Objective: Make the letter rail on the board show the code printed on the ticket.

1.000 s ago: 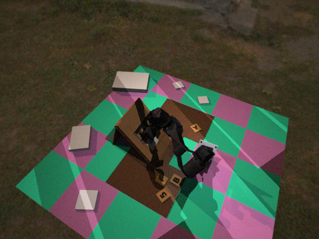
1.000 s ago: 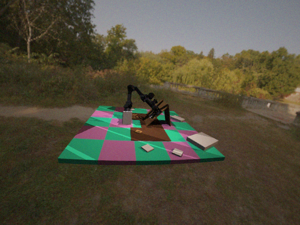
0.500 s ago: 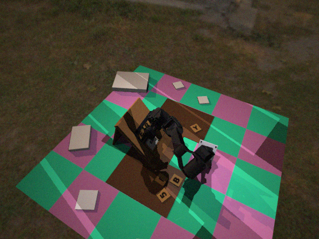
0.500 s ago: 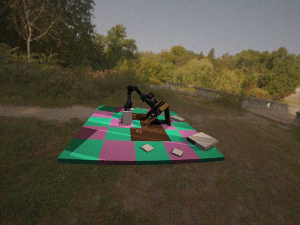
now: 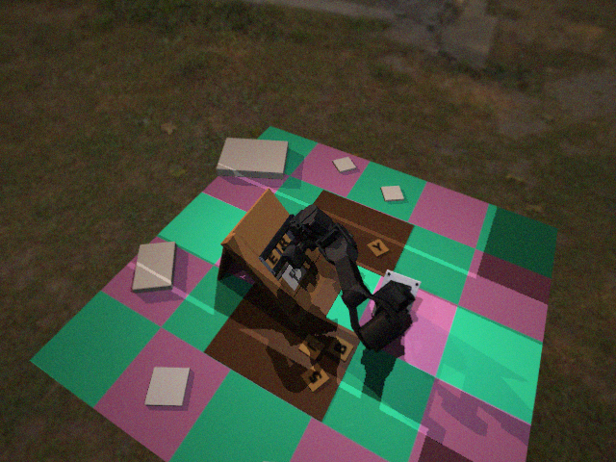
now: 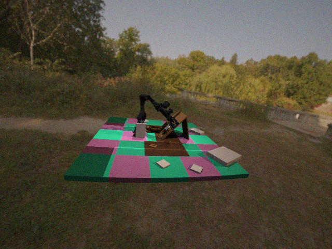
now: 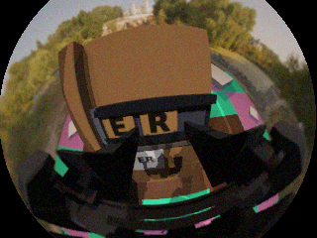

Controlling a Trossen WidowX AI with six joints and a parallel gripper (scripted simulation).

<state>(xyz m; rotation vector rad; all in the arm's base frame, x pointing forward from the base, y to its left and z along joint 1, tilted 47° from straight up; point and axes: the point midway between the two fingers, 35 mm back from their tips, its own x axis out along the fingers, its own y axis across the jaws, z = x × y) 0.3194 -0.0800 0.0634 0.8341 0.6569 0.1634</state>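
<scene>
My gripper tip is now 10 mm short of the letter tile and 10 mm above it. Round my gripper tip: white ticket: 90 mm below, 40 mm to the left, 40 mm behind; then beige block: 420 mm ahead, 170 mm below, 140 mm to the left.
</scene>
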